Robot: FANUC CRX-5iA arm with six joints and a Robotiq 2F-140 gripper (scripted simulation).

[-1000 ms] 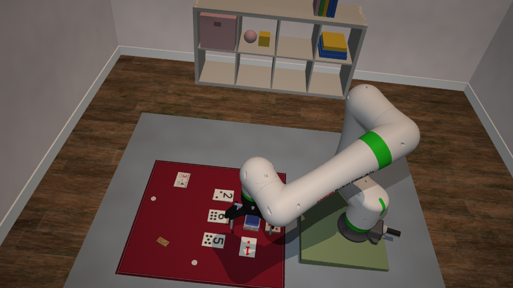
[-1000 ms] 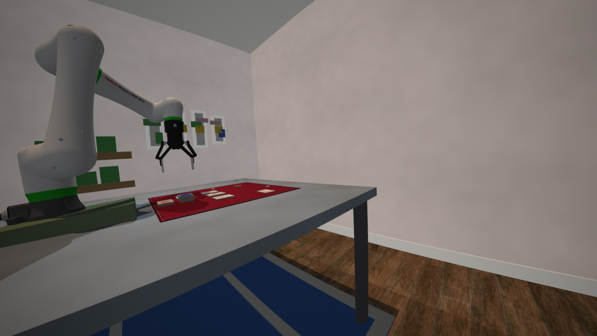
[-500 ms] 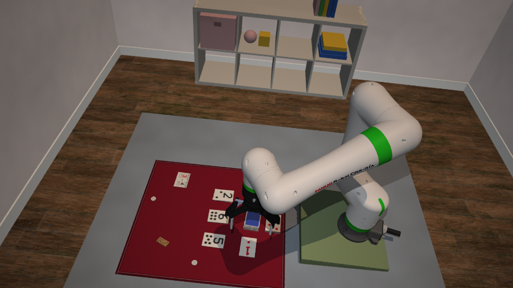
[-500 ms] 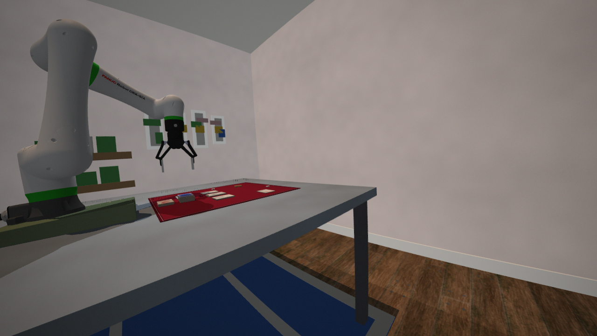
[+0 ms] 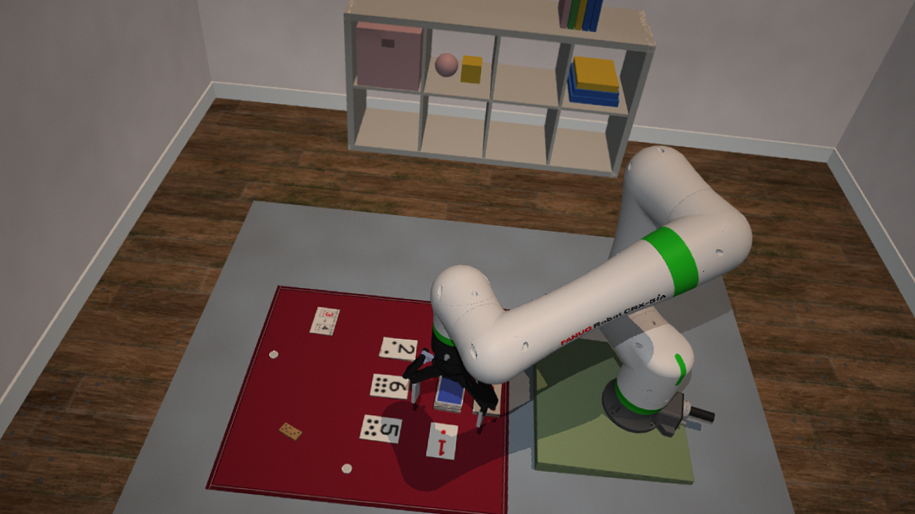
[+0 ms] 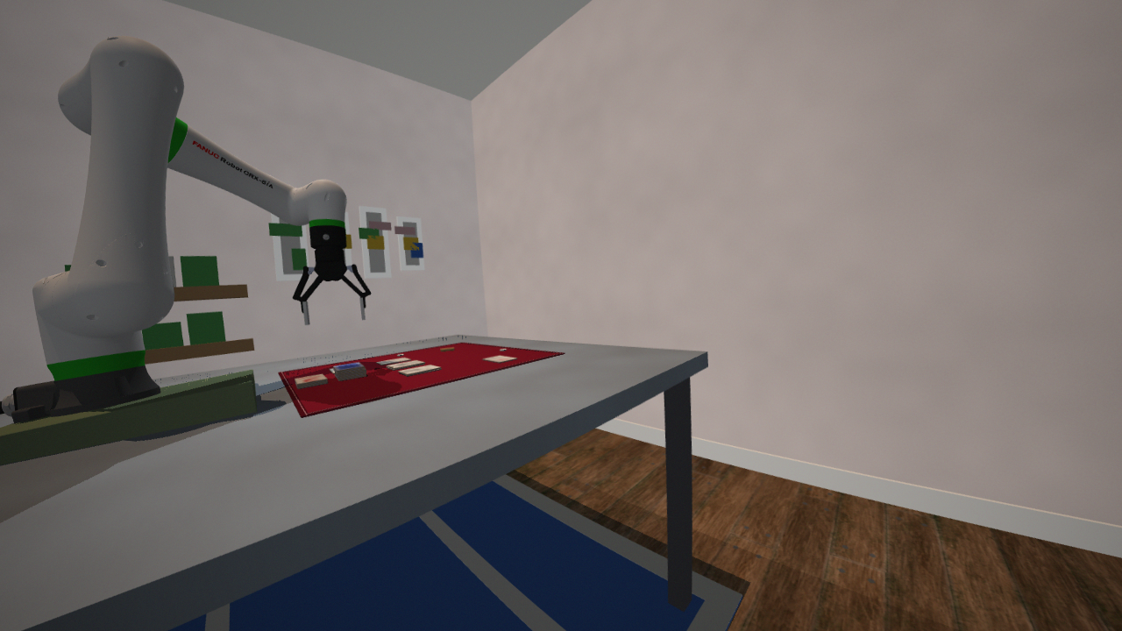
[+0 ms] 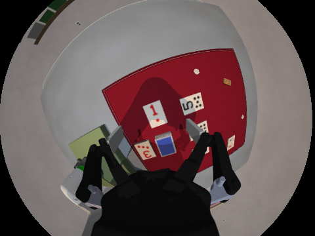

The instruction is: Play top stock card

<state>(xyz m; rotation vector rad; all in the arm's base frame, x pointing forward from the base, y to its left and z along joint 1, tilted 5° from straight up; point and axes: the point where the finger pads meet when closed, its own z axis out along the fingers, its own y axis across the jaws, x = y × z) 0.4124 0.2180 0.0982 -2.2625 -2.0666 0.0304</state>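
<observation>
The black 5 card is 15 cm ahead of my hand, 1 cm to the left of it and 15 cm below it. The rest, counted from my hand: red 3 card: 7 cm behind, 15 cm to the right, 14 cm below; then red card cloth: 19 cm ahead, 10 cm to the right, 16 cm below; then black 6 card: 17 cm ahead, 11 cm to the right, 14 cm below.
</observation>
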